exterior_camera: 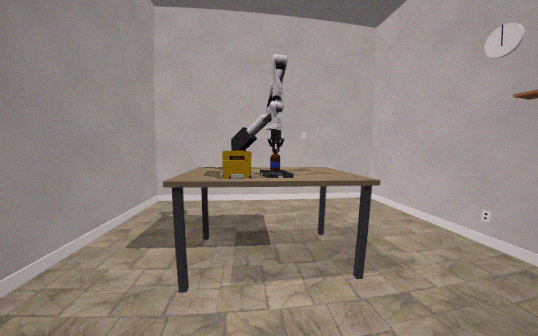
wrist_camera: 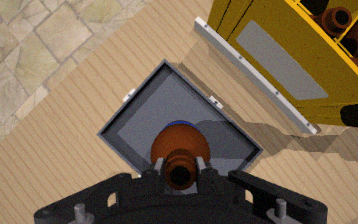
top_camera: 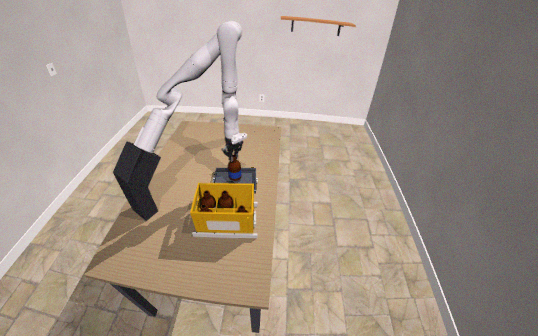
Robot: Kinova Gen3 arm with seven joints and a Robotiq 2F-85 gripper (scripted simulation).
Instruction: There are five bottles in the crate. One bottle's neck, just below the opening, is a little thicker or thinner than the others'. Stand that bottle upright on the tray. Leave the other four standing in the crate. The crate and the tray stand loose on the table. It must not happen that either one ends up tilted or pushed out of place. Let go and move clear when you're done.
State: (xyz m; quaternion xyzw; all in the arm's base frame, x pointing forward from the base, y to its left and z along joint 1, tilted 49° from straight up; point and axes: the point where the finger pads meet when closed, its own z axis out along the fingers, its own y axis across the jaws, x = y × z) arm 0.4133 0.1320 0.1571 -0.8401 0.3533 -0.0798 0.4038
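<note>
Now: the dark grey tray 170 mm below my hand. From my hand the other things lie so: yellow crate 30 mm ahead, 280 mm to the right, 100 mm below.
</note>
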